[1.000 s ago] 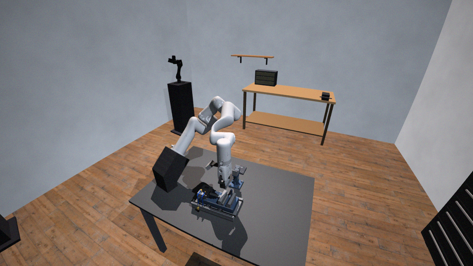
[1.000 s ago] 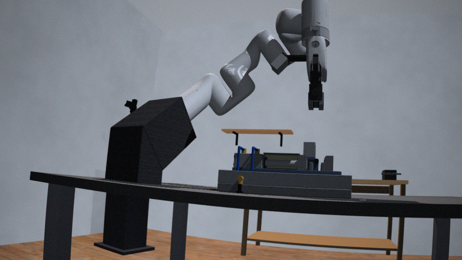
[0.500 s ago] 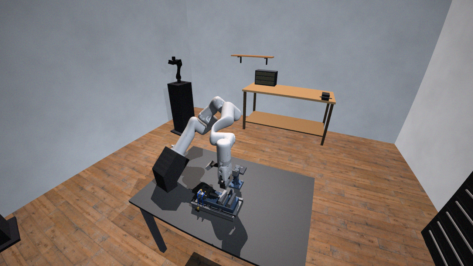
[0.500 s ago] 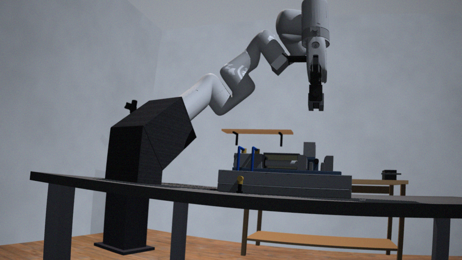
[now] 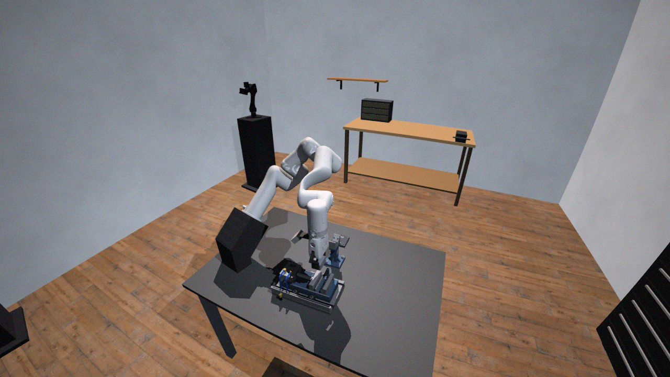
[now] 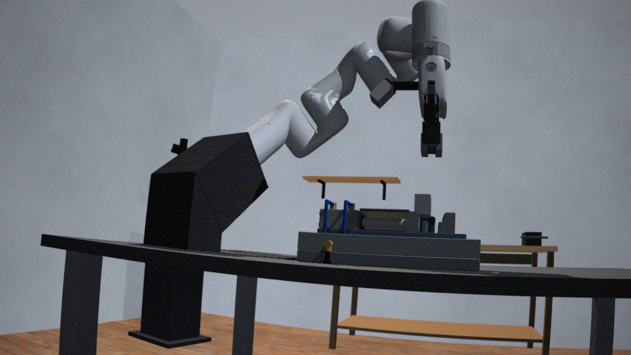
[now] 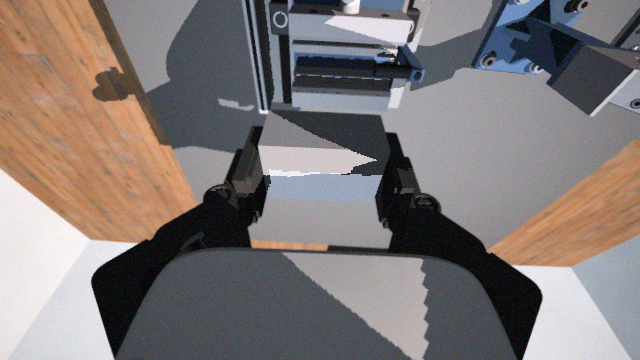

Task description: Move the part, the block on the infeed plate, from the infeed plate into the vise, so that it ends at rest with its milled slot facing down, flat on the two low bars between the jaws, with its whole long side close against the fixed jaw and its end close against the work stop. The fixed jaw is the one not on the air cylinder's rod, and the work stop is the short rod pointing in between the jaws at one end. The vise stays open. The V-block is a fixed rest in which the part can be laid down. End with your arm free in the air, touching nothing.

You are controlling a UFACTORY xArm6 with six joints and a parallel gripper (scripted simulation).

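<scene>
The moving jaw is 30 mm behind my hand, 10 mm to the left of it and 150 mm below it. Also, from my hand: work stop 10 mm behind, 60 mm to the left, 140 mm below; then part 20 mm below; then fixed jaw 30 mm ahead, 30 mm to the left, 150 mm below.
</scene>
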